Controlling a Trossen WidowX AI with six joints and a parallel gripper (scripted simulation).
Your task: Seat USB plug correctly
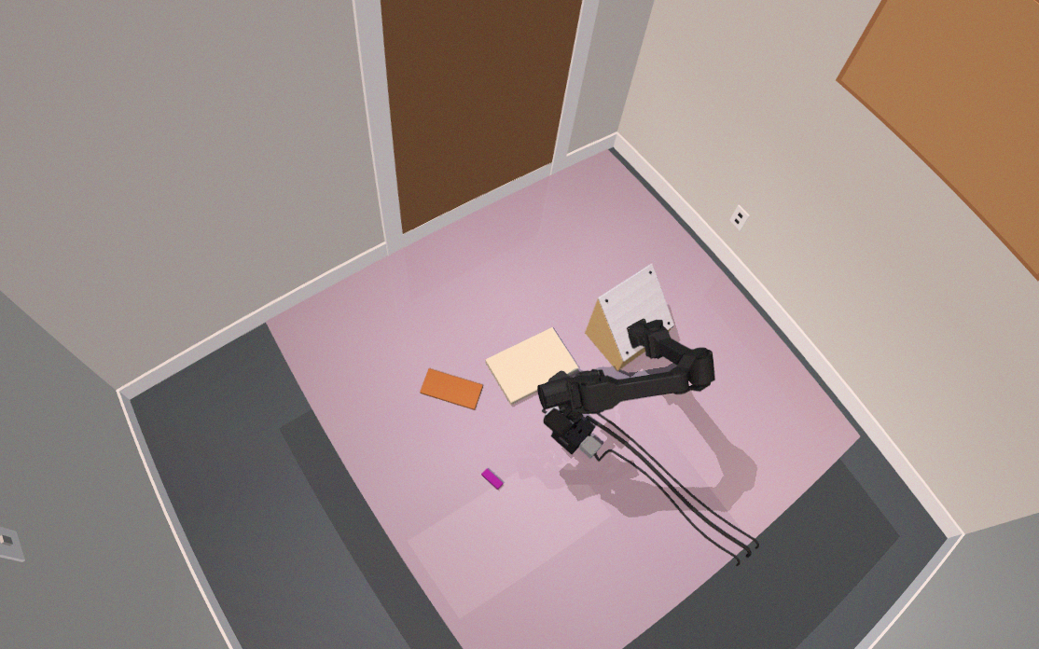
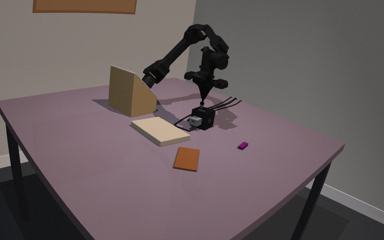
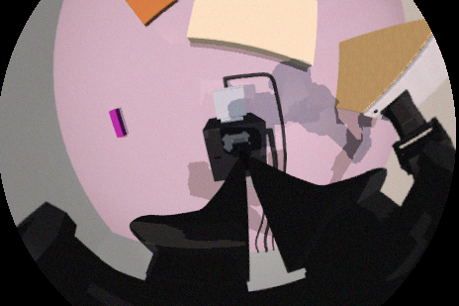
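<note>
Right now the USB plug is 20 mm below my gripper tip. The rest, counted from my gripper tip: magenta block: 240 mm ahead, 20 mm to the left, 120 mm below; then cream slab: 20 mm behind, 200 mm to the right, 120 mm below; then orange pad: 200 mm ahead, 260 mm to the right, 130 mm below.
</note>
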